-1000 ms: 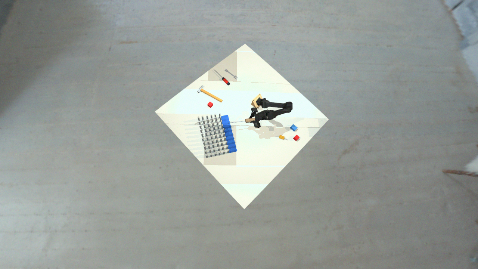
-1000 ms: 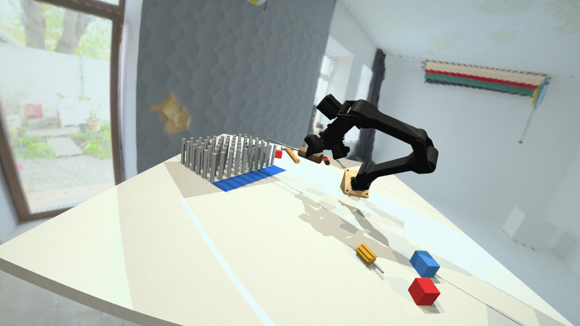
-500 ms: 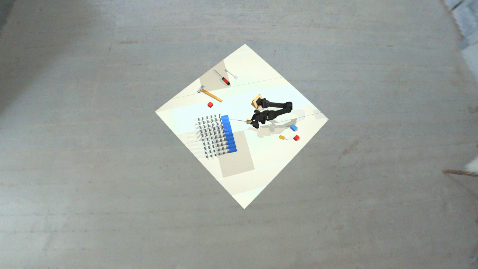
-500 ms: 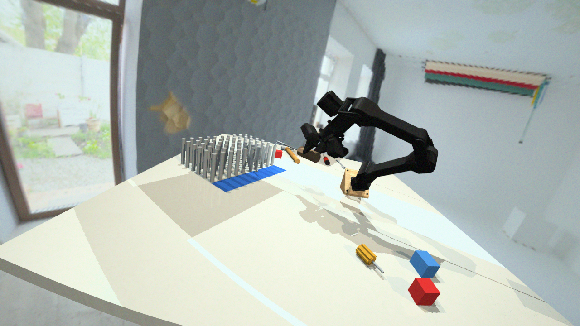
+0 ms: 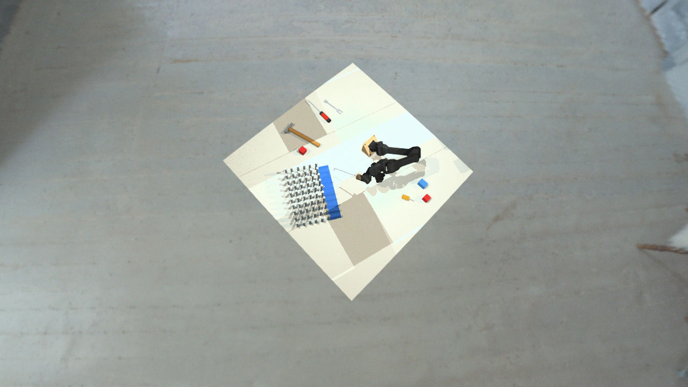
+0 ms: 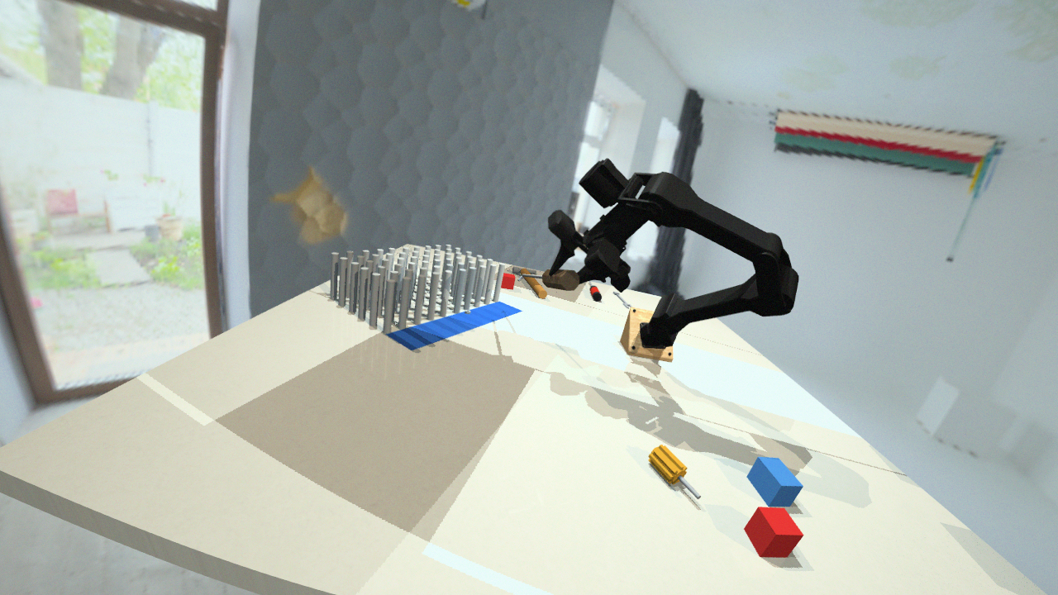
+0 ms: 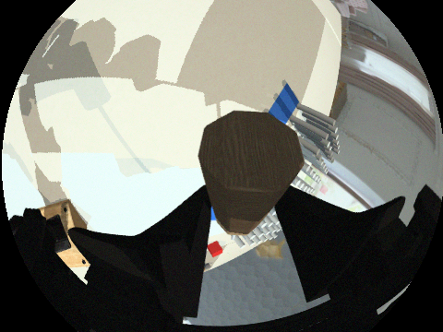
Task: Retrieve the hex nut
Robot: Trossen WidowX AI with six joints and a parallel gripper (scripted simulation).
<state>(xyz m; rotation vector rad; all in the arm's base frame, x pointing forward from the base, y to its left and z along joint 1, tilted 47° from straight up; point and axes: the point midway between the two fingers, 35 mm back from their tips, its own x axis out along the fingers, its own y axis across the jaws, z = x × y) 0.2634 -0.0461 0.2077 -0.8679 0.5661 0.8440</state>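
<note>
Right now the hook tool is 100 mm to the right of my gripper tip, 30 mm below it and 20 mm ahead of it. Round my gripper tip: blue taped strip (170 mm below, 160 mm ahead, 140 mm to the right); yellow-handled screwdriver (310 mm to the left, 150 mm below, 150 mm behind); blue cube (340 mm to the left, 310 mm behind, 150 mm below).
</note>
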